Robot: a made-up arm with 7 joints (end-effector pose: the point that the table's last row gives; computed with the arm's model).
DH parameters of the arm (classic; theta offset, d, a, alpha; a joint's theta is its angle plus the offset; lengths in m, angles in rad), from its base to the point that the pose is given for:
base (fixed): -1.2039 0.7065 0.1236 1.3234
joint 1: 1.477 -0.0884 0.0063 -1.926
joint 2: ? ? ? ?
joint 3: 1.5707 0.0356 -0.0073 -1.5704
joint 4: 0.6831 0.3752 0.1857 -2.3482
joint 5: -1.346 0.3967 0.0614 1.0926
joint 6: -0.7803 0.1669 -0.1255 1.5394
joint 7: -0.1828 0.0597 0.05 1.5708
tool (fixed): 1.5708 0.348 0 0
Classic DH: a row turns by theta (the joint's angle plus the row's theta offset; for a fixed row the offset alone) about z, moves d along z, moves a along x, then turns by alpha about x.
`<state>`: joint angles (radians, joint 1 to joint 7).
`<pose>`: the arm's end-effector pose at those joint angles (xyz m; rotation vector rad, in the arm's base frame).
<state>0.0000 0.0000 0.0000 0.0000 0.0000 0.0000 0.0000</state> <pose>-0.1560 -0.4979 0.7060 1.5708 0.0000 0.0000</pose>
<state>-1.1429 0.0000 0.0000 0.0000 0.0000 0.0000 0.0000</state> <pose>-0.2905 -0.2930 0.4997 2.5635 0.1072 -0.6176</pose>
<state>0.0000 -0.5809 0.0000 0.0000 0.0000 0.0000 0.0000</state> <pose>-0.1180 -0.4979 0.5488 1.5225 -0.4551 0.4551</pose>
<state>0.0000 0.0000 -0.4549 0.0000 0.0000 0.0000 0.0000</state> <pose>-0.1560 -0.4978 0.7786 1.1208 -0.0523 0.0525</pose>
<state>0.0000 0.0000 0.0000 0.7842 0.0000 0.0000 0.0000</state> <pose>-0.2162 -0.2117 0.7060 1.4825 -0.6131 -0.6130</pose>
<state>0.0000 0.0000 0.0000 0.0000 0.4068 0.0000 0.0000</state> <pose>-0.0922 -0.4621 0.7438 1.3060 0.3270 0.1059</pose>
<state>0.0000 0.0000 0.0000 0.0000 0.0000 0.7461 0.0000</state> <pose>-0.0800 -0.4848 0.6220 1.5141 0.6817 -0.4690</pose>
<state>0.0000 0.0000 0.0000 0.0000 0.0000 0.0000 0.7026</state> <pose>-0.1560 -0.3832 0.4930 2.2734 0.0000 0.0000</pose>
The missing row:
joint 2: -0.2639 -0.2101 0.051 -1.4143
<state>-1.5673 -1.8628 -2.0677 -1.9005 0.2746 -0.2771 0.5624</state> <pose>-0.3095 -0.2636 0.7537 1.6921 0.7069 -0.8490</pose>
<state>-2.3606 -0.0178 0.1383 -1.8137 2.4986 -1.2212 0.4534</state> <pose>-0.1284 0.1790 0.5173 0.4444 -0.5528 2.6531</pose>
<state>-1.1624 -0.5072 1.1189 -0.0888 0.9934 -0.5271 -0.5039</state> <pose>-0.2957 -0.2959 0.4524 2.3226 -1.0296 0.4763</pose>
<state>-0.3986 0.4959 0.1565 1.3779 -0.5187 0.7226 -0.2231</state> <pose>-0.0900 -0.0806 0.8456 1.4644 -0.2770 -2.1903</pose>
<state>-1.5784 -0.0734 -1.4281 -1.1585 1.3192 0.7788 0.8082</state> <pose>-0.0119 -0.5639 0.3613 0.2838 1.7760 -0.0321</pose>
